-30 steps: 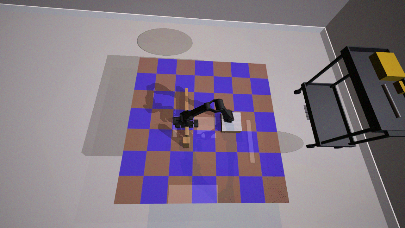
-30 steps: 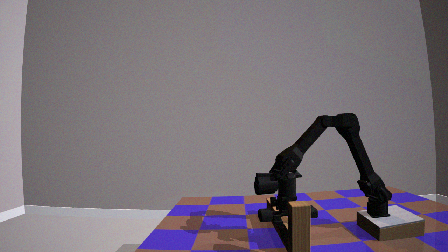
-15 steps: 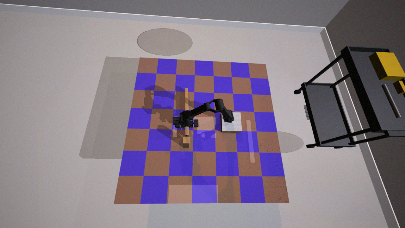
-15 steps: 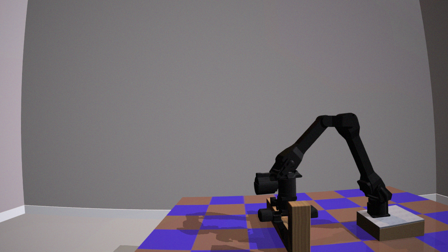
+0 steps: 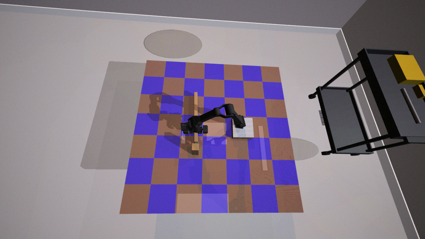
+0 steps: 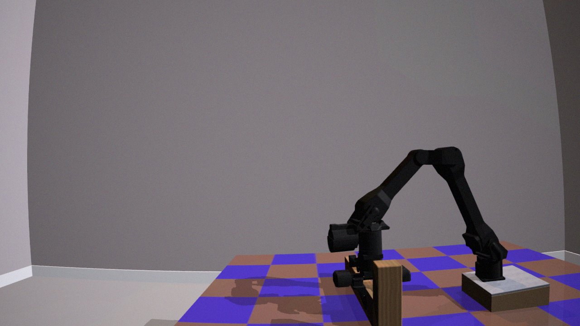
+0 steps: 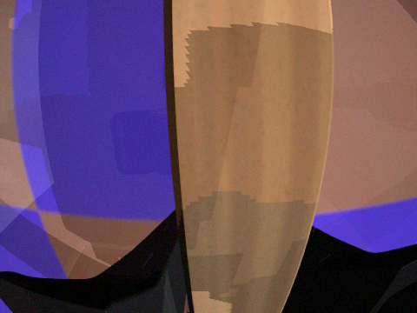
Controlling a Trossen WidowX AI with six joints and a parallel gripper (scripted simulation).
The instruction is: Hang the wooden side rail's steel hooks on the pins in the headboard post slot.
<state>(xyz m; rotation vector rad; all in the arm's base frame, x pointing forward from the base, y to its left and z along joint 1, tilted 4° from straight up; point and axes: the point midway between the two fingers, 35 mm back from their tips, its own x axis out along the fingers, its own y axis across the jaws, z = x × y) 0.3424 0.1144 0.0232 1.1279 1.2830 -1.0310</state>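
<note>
My gripper tip is 15 cm to the right of the wooden headboard post, 7 cm below it and 2 cm past it.
</note>
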